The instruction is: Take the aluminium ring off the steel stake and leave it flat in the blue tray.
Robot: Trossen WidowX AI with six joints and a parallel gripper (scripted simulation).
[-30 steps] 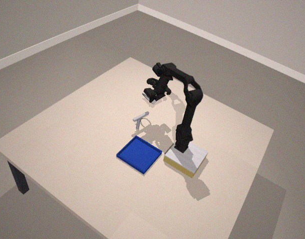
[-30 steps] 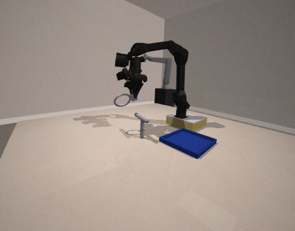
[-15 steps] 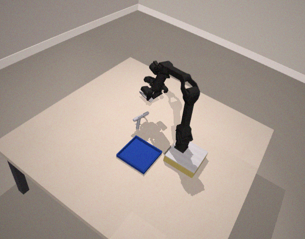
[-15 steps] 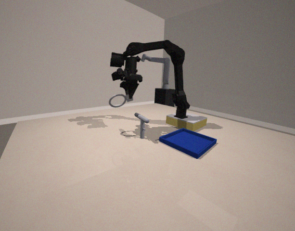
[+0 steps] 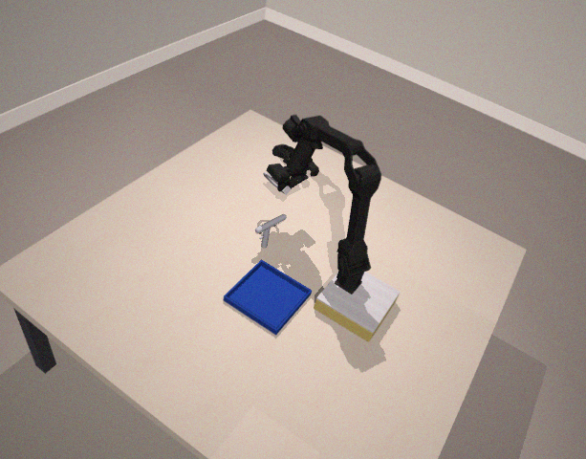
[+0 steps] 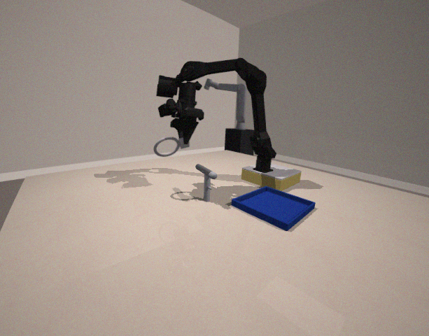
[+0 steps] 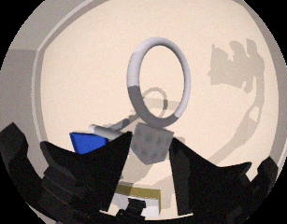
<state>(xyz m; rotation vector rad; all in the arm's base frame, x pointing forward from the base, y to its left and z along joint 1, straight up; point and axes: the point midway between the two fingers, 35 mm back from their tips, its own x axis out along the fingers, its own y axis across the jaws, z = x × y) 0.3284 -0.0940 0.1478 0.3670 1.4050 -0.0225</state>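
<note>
Right now the aluminium ring is 4 cm ahead of my gripper tip and 2 cm to the right of it. The rest, counted from my gripper tip: blue tray 26 cm to the left, 17 cm behind, 16 cm below.
</note>
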